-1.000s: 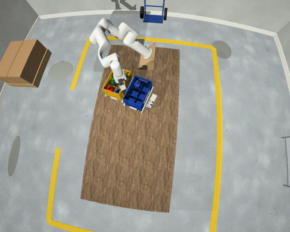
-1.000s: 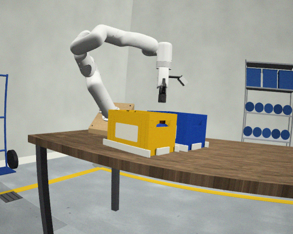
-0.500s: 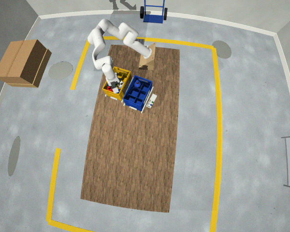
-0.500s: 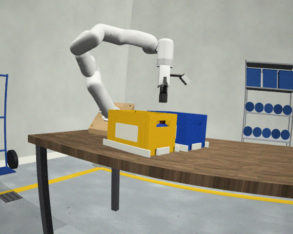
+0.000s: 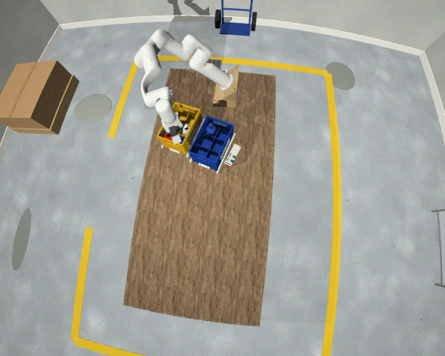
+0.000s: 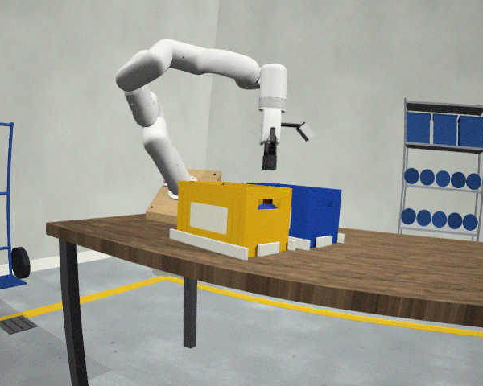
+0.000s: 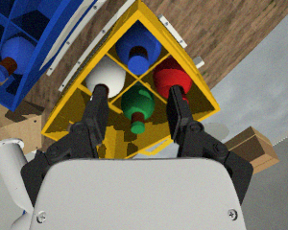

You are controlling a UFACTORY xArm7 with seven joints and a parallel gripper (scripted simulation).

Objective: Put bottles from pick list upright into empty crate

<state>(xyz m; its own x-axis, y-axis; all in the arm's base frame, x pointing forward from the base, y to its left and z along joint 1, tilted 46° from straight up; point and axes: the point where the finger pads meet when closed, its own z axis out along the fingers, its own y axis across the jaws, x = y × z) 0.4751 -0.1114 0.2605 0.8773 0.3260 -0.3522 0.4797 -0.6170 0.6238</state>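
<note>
The blue-label bottle lies 150 mm below my hand. The rest, counted from my hand: white-label bottle (80 mm behind, 30 mm to the left, 150 mm below); red-label bottle (20 mm behind, 90 mm to the right, 150 mm below); yellow crate (100 mm behind, 20 mm to the right, 150 mm below).
</note>
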